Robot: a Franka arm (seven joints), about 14 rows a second.
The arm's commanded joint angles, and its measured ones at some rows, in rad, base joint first. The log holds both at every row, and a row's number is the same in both.
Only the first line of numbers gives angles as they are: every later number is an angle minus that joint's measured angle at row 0.
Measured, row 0:
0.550 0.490 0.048 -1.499 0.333 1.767 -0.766
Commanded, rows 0 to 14:
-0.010 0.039 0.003 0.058 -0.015 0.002 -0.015
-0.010 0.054 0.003 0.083 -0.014 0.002 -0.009
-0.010 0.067 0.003 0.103 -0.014 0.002 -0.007
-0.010 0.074 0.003 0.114 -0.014 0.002 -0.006
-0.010 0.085 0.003 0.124 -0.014 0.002 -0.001
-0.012 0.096 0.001 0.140 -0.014 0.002 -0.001
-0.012 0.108 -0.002 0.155 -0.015 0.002 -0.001
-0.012 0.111 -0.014 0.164 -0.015 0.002 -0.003
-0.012 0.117 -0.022 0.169 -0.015 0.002 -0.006
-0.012 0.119 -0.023 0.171 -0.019 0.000 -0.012
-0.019 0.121 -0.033 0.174 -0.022 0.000 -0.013
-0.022 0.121 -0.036 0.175 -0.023 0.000 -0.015
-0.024 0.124 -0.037 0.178 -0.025 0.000 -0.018
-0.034 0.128 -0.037 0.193 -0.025 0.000 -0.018
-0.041 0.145 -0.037 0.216 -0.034 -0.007 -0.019
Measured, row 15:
-0.029 0.104 -0.035 0.148 -0.010 0.002 -0.001
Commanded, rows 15 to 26:
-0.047 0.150 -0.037 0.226 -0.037 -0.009 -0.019
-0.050 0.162 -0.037 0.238 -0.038 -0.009 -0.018
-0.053 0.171 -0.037 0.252 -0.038 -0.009 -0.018
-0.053 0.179 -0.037 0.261 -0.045 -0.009 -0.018
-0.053 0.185 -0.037 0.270 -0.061 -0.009 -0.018
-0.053 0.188 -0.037 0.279 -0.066 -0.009 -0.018
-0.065 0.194 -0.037 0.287 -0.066 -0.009 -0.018
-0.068 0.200 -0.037 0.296 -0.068 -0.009 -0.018
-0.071 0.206 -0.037 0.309 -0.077 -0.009 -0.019
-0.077 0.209 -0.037 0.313 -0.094 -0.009 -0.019
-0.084 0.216 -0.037 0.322 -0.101 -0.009 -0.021
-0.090 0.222 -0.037 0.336 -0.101 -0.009 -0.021
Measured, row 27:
-0.075 0.181 -0.038 0.270 -0.080 0.000 -0.002
